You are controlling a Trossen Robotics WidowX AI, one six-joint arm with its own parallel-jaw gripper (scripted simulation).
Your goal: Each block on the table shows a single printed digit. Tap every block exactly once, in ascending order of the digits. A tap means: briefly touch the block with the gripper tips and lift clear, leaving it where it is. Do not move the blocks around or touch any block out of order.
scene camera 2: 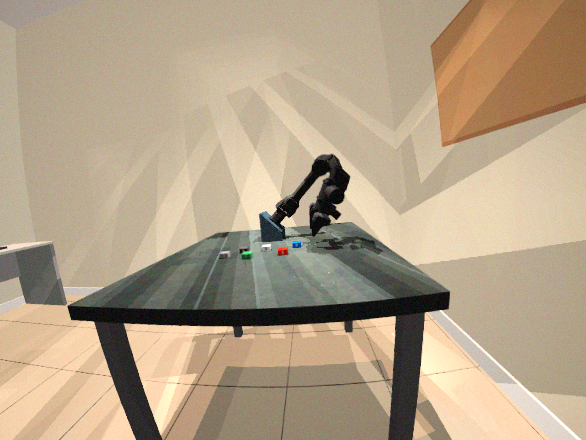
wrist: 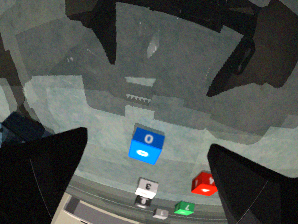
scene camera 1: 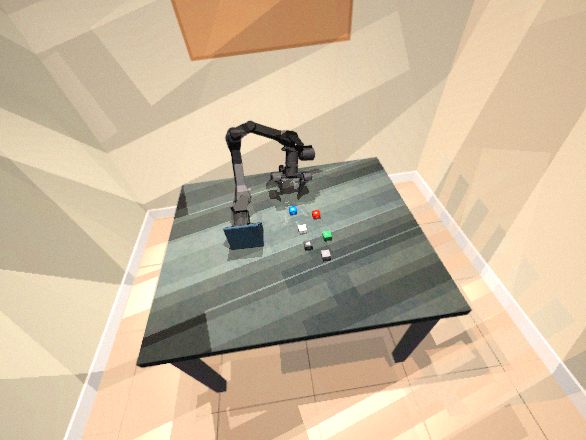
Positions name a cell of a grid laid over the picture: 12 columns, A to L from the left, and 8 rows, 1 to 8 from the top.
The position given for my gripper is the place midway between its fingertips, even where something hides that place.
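Holding nothing, my gripper (scene camera 2: G5) is open, and I can see it in the wrist view (wrist: G6) as well. There is also a blue block (wrist: F6) that I can see.
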